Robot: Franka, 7 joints.
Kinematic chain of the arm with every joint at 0, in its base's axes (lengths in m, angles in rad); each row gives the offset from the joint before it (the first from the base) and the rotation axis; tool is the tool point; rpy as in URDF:
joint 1: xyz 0 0 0.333 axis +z
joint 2: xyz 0 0 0 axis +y
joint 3: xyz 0 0 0.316 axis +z
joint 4: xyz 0.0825 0 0 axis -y
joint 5: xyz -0.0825 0 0.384 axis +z
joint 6: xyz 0 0 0 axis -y
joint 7: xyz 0.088 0 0 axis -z
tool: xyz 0 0 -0.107 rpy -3.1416 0 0
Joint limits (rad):
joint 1: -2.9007..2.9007
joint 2: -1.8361..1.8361
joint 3: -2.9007..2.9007
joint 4: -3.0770..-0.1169
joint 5: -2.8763..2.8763
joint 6: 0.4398..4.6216
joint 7: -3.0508..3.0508
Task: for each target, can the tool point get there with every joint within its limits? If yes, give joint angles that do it. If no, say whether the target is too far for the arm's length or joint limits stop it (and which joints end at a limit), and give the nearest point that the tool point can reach.
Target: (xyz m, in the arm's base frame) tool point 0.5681 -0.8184 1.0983
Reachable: no: too far | nearest point 0.3880 -0.5589 0.8556 | short by 0.398 m
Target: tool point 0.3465 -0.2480 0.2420
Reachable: yes | joints 0.8825 1.3869 -1.2292 -2.2488 -0.4878 1.4934 2.2281
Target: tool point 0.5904 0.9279 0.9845
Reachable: no: too far | nearest point 0.3962 0.6227 0.7702 | short by 0.420 m
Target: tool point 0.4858 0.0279 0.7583
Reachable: yes | joints 1.8771 -0.7096 -1.4578 -1.6665 1.8709 0.9775 2.3538
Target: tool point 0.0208 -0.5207 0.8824
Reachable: yes | joints 0.8801 -0.6163 -1.4764 -0.5482 -0.2564 1.3134 0.6649
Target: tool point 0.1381 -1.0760 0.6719
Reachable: no: too far | nearest point 0.1042 -0.8122 0.5888 | short by 0.279 m
